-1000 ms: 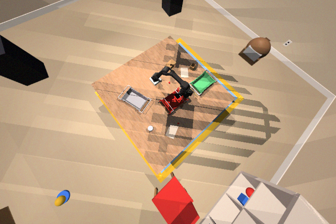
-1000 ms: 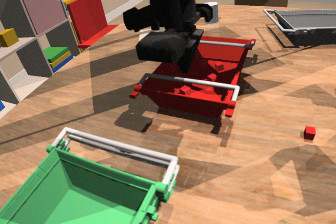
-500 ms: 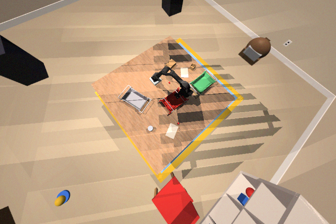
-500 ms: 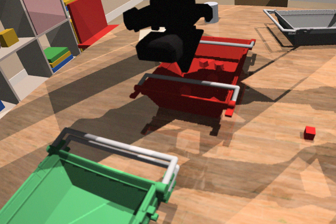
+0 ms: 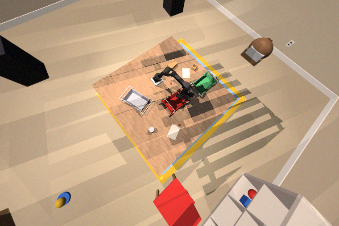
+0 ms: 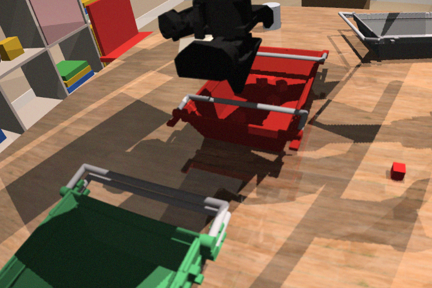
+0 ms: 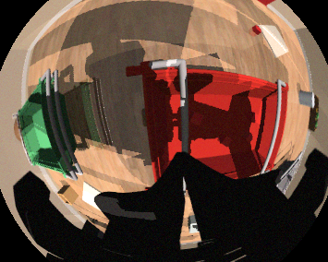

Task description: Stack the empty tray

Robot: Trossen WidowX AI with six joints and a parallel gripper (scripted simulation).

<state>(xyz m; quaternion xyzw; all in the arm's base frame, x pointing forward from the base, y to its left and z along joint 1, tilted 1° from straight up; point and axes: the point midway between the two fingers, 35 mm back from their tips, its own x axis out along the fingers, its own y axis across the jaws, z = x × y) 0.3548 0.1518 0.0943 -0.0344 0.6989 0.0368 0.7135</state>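
The grey tray is 24 cm behind my gripper tip, 49 cm to the right of it and 4 cm below it. Round my gripper tip: grey cylinder 15 cm ahead, 50 cm to the right, 5 cm below.
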